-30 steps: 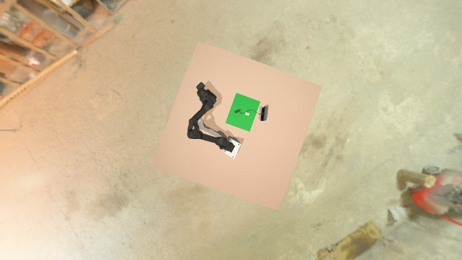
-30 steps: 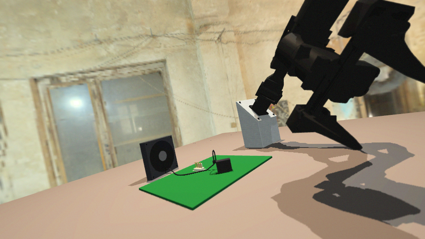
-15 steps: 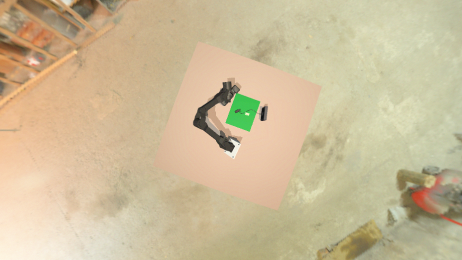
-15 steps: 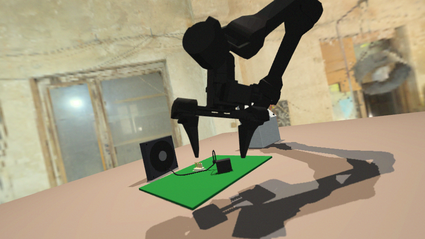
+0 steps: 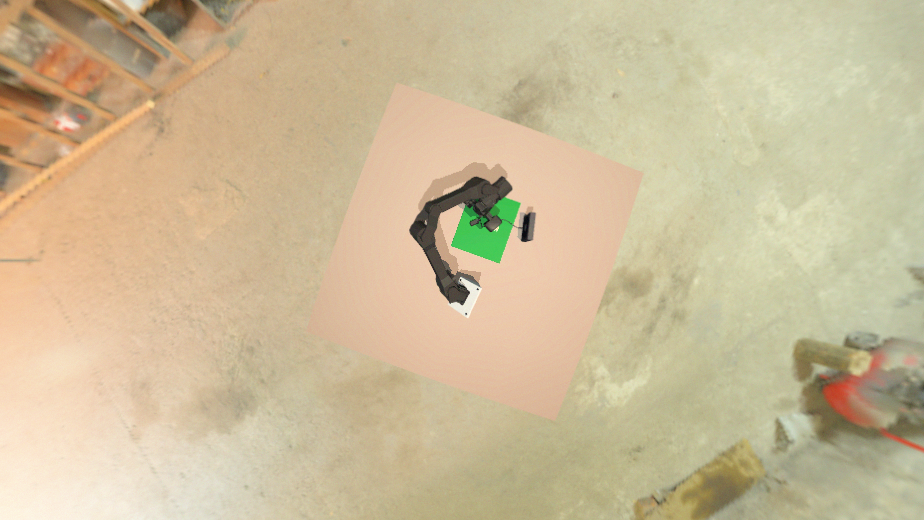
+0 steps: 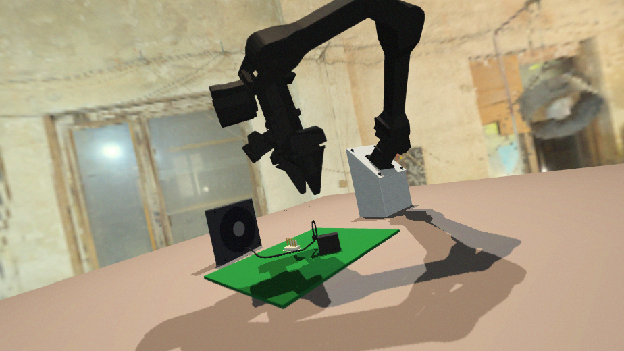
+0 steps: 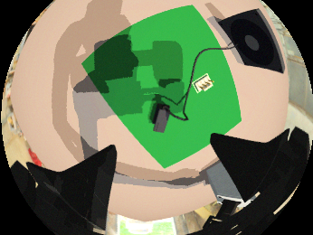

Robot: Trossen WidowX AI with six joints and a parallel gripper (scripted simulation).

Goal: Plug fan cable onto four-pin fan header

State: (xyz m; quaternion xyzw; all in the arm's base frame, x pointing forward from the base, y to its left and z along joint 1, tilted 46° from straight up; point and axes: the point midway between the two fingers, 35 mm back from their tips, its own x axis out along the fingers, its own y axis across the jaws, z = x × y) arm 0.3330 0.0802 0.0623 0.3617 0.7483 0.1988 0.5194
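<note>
Now: the black plug 100 mm below my gripper tip and 20 mm behind it. Also, from my gripper tip: four-pin header: 120 mm below, 100 mm to the right, 10 mm ahead; black fan: 210 mm to the right, 70 mm ahead, 60 mm below; green board: 130 mm below, 50 mm to the right.
</note>
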